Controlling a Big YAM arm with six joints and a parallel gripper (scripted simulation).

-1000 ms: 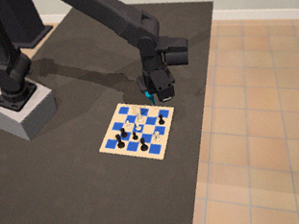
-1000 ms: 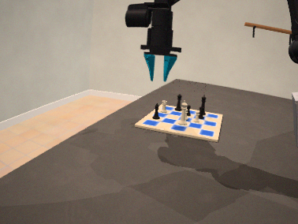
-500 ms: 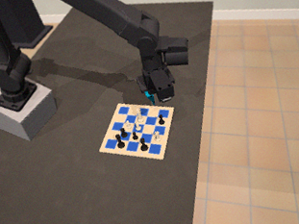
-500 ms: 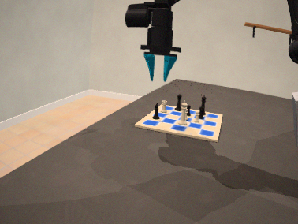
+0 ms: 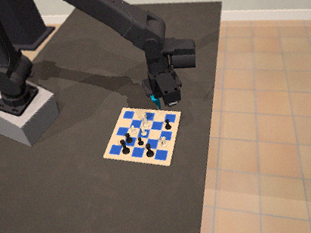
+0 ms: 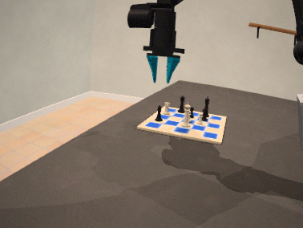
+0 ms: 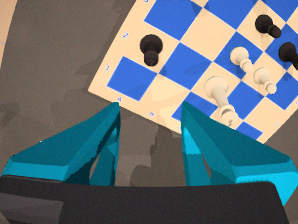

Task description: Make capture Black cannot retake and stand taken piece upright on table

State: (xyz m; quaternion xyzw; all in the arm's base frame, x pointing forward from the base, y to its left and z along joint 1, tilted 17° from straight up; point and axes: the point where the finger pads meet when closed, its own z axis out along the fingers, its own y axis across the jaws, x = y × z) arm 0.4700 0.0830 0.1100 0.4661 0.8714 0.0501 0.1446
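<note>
Now: the tall white piece 80 mm behind my hand and 80 mm below it. Also, from my hand: blue-and-cream chessboard: 80 mm behind, 40 mm to the right, 120 mm below; then tall black piece: 110 mm behind, 120 mm to the right, 80 mm below.
</note>
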